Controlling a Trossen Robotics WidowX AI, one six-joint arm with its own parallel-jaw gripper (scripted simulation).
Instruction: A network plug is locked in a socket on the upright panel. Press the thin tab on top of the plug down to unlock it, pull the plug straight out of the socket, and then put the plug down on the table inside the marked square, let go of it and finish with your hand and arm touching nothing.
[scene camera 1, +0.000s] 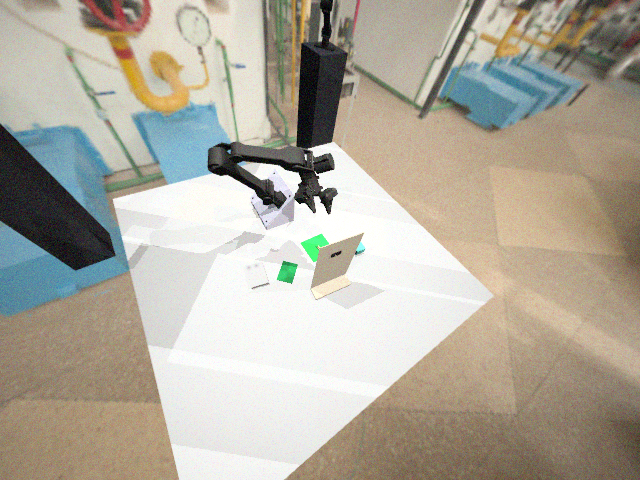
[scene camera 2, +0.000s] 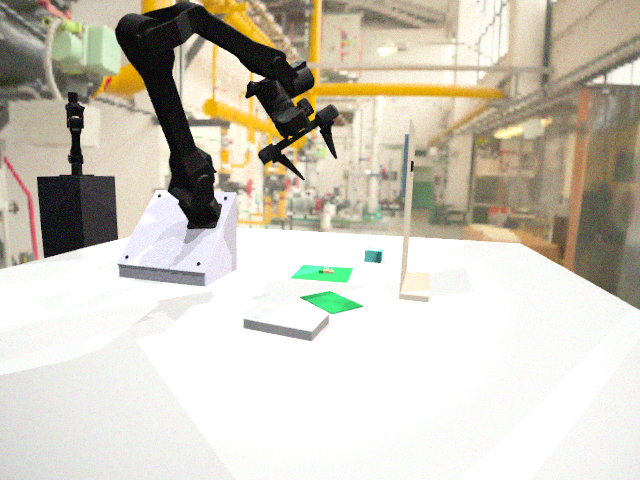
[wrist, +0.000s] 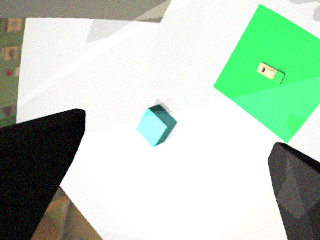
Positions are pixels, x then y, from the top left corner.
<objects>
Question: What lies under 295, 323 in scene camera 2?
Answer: A flat grey slab.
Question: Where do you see my gripper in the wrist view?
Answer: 180, 136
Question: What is my gripper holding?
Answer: Nothing.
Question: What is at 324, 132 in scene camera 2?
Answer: My gripper.
</objects>
